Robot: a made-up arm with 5 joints.
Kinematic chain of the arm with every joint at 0, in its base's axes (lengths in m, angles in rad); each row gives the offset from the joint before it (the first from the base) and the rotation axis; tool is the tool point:
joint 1: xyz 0 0 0.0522 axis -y
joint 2: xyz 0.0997 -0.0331 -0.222 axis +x
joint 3: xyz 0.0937 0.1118 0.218 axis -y
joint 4: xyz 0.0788 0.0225 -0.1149 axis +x
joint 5: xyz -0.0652 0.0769 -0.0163 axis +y
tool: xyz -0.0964 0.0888 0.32
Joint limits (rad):
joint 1: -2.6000..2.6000
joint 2: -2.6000..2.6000
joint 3: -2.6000..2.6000
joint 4: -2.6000..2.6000
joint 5: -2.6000..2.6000
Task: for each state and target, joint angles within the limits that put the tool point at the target. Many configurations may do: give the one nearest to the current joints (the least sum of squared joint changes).
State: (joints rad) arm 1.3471 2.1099 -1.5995 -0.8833 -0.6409
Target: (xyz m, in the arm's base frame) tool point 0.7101 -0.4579 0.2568
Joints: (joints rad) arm 1.6336 2.6000 -2.2357 -1.3450 -1.4292
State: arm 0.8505 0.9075 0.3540 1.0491 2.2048
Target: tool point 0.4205 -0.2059 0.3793
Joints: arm 0.3649 0.9140 0.3270 1.2006 1.8120
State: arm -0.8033 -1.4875 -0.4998 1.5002 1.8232
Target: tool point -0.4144 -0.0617 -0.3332
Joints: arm -1.6452 -1.4099 -1.0288 1.4764 1.8326
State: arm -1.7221 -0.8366 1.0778 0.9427 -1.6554
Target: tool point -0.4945 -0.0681 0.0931
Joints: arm -1.8084 -1.4029 1.2071 1.0228 -1.3627
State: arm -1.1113 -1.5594 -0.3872 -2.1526 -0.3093
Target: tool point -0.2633 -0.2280 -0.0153
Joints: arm -1.1148 -1.9782 -0.1314 -2.6000 -0.3887
